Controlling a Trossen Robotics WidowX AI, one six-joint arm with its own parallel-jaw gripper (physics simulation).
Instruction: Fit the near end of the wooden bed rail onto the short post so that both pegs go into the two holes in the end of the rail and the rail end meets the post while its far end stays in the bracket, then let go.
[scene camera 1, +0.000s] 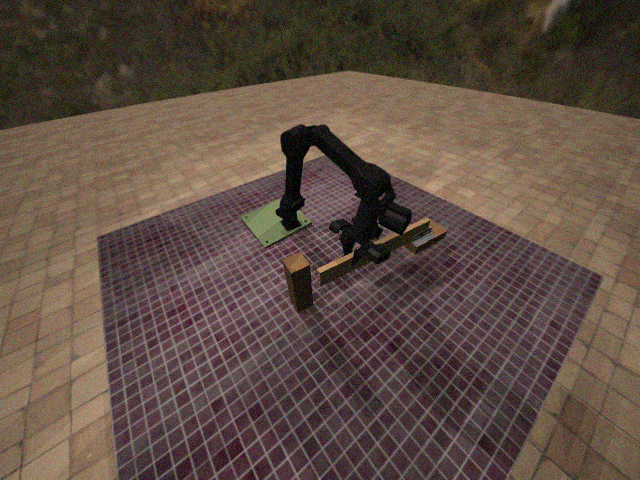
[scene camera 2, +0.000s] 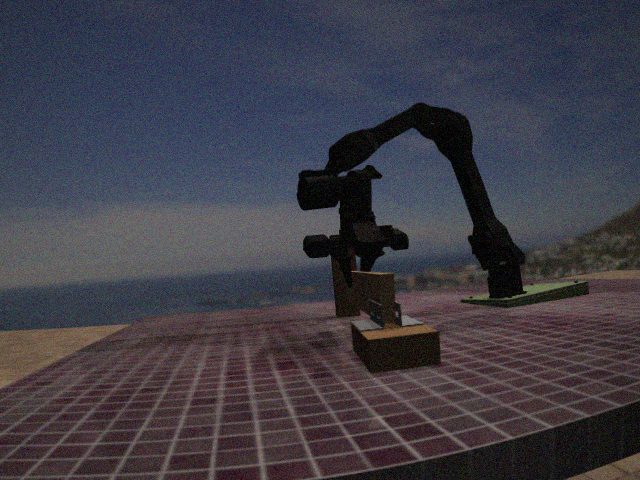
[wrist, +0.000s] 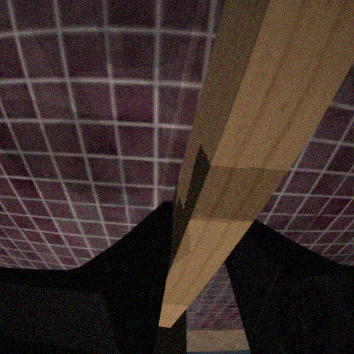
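The wooden bed rail stands on its narrow edge. Its far end sits between the upright metal plates of the bracket. Its near end points at the short wooden post, with a small gap between them in scene camera 1. That end looks raised above the mat. My gripper points down and is shut on the rail, with a finger on each side, between its middle and near end. The pegs and the holes cannot be made out.
The arm's base stands on a green plate, to one side of the rail. A purple tiled mat lies under everything. Tan paving surrounds it in scene camera 1.
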